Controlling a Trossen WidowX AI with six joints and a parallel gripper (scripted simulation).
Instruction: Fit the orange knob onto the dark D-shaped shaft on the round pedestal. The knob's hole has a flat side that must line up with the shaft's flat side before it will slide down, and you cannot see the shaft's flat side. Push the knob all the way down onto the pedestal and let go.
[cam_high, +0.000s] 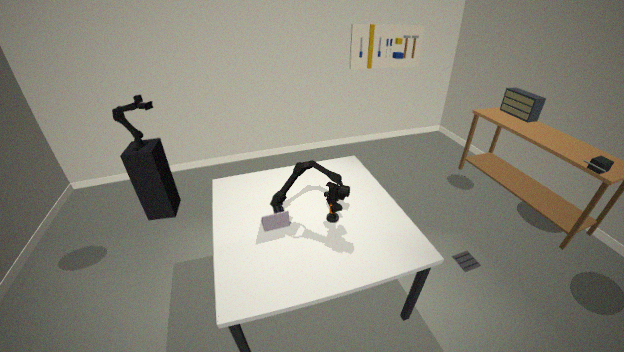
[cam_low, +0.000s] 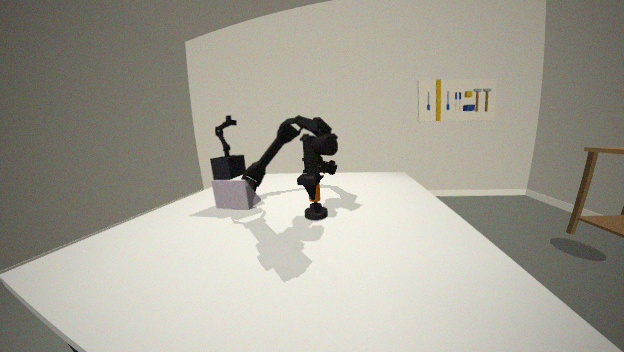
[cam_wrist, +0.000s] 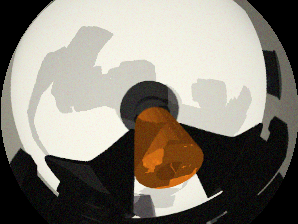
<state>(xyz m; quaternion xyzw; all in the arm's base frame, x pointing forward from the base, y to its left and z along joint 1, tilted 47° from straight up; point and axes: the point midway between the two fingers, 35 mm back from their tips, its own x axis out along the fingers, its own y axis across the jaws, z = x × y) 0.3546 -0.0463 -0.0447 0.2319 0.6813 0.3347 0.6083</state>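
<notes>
My gripper tip is now 40 mm above the dark round pedestal. From my gripper tip the other things lie so: orange knob: 20 mm above.
</notes>
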